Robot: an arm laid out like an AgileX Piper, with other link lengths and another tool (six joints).
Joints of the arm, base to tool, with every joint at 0 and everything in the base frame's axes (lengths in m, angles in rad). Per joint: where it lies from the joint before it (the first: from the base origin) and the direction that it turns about. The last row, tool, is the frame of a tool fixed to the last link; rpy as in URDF.
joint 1: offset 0.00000 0.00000 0.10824 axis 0 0 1
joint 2: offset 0.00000 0.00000 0.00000 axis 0 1 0
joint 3: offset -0.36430 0.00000 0.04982 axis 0 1 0
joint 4: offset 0.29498 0.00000 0.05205 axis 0.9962 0 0.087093
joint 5: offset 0.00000 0.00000 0.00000 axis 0 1 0
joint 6: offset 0.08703 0.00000 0.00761 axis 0.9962 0 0.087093
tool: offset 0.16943 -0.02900 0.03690 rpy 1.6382 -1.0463 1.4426
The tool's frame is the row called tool.
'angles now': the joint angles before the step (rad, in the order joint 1, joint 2, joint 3, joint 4, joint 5, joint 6). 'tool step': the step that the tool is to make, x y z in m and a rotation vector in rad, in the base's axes. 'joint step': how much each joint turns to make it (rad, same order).
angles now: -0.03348 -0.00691 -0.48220 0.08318 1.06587 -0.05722
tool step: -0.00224 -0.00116 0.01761 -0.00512 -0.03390 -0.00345
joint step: 0.00005 0.00585 -0.03665 -0.00549 -0.00330 0.00048
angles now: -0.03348 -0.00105 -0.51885 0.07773 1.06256 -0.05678
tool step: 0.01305 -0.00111 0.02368 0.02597 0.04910 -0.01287
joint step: 0.00001 0.13047 -0.08374 -0.00034 0.00133 0.02783
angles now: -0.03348 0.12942 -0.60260 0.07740 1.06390 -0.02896
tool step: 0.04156 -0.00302 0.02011 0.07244 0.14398 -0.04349
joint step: -0.00008 0.26470 -0.12570 0.00007 0.00196 0.08053
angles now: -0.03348 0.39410 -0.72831 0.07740 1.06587 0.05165
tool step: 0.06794 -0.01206 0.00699 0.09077 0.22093 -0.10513
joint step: -0.04474 0.36125 -0.19081 0.00837 0.04838 0.09822
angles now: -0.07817 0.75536 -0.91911 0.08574 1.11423 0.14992
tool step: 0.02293 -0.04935 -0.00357 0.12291 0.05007 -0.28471
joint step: -0.21326 0.13920 -0.07124 0.04675 -0.00655 0.10471
